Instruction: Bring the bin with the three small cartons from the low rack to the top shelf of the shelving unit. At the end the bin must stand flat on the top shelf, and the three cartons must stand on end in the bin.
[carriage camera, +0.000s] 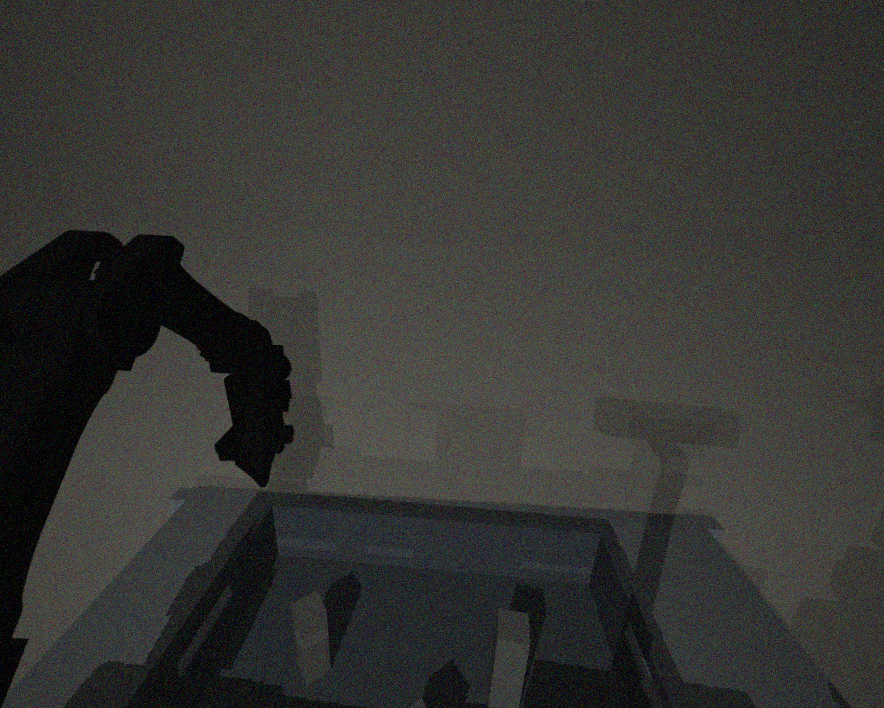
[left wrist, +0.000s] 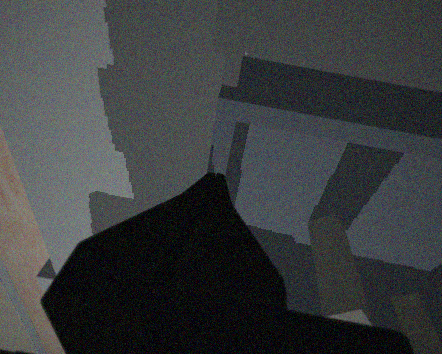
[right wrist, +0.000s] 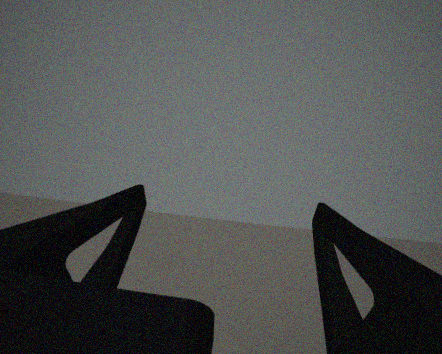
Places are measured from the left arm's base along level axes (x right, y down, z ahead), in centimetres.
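Pixels of known places: left gripper, fingertip midpoint: (carriage camera: 264, 485) (left wrist: 215, 184); right gripper, fingertip midpoint: (right wrist: 228, 203).
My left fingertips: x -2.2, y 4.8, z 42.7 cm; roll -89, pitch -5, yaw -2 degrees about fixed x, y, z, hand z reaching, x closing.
Behind a point stands the place of what it marks.
The dark bluish bin (carriage camera: 435, 539) @(x 27.6, y 14.4, z 44.6 cm) (left wrist: 285, 170) @(x 5.2, y 21.6, z 33.1 cm) stands on the low rack (carriage camera: 726, 597) @(x 80.1, y 21.8, z 47.0 cm), large in the lower carriage view. Inside it one pale carton (carriage camera: 311, 641) @(x 13.3, y 13.6, z 24.7 cm) stands on end at the left, another (carriage camera: 509, 656) @(x 39.1, y 10.7, z 24.4 cm) stands on end at the right, and the dark top of a third (carriage camera: 445, 685) shows at the bottom edge. Two cartons also show in the left wrist view, one (left wrist: 336, 265) @(x 11.7, y 14.6, z 27.9 cm) nearer the middle and one (left wrist: 417, 320) @(x 27.9, y 17.8, z 17.1 cm) lower right. My left gripper (carriage camera: 263, 483) @(x -2.2, y 4.8, z 42.7 cm) (left wrist: 215, 184) @(x -2.2, y 4.8, z 42.7 cm) is shut and empty, pointing down by the bin's far left corner. My right gripper (right wrist: 228, 203) @(x 63.8, y -44.7, z 2.9 cm) is open and empty, away from the bin. The top shelf is not recognisable.
The picture is very dark. A T-shaped shadow (carriage camera: 667, 424) @(x 75.1, y 0.9, z 70.6 cm) lies beyond the rack at the right, and a tall shadow (carriage camera: 298, 317) @(x -5.1, y -18.4, z 66.2 cm) rises behind the left arm. An orange-brown strip (left wrist: 20, 210) runs along the left of the left wrist view. Pale wall fills the upper right wrist view.
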